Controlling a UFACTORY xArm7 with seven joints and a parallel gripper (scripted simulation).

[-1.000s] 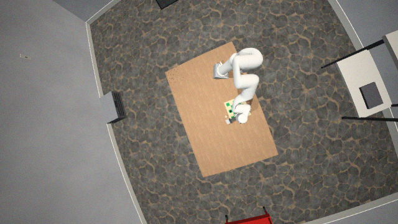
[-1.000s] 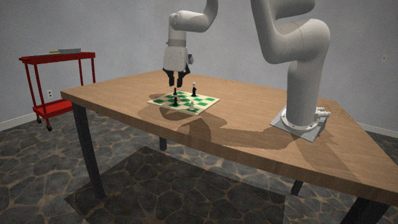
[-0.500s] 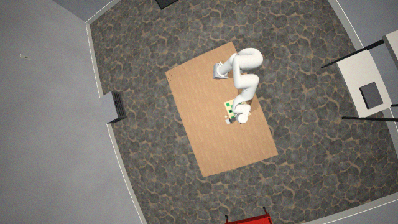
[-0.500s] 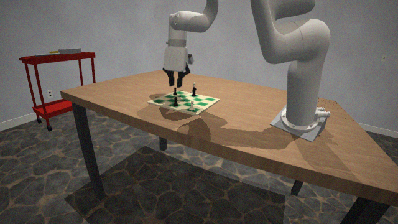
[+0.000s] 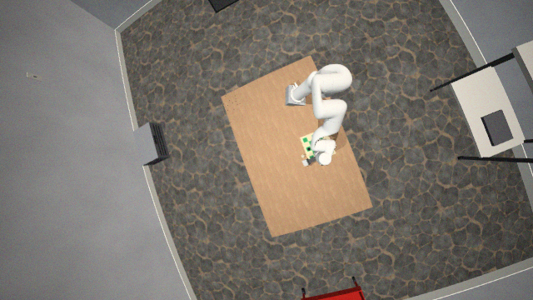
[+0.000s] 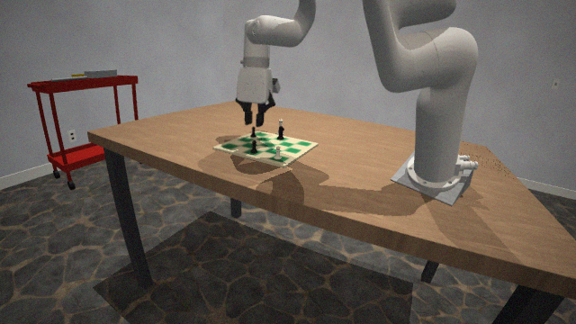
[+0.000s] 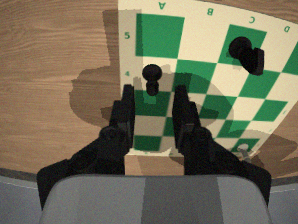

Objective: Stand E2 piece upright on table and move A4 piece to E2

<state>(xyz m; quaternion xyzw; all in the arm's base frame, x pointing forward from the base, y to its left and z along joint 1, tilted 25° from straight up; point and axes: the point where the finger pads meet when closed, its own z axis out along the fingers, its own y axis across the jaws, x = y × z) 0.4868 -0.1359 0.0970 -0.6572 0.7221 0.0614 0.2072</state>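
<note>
Right now the white pawn is 140 mm behind my hand, 130 mm to the left of it and 40 mm below it. From my hand the other things lie so: black piece (80 mm behind, 30 mm to the right, 40 mm below); then cream chessboard (70 mm behind, 50 mm to the left, 60 mm below); then white piece (50 mm behind, 90 mm to the right, 40 mm below).
</note>
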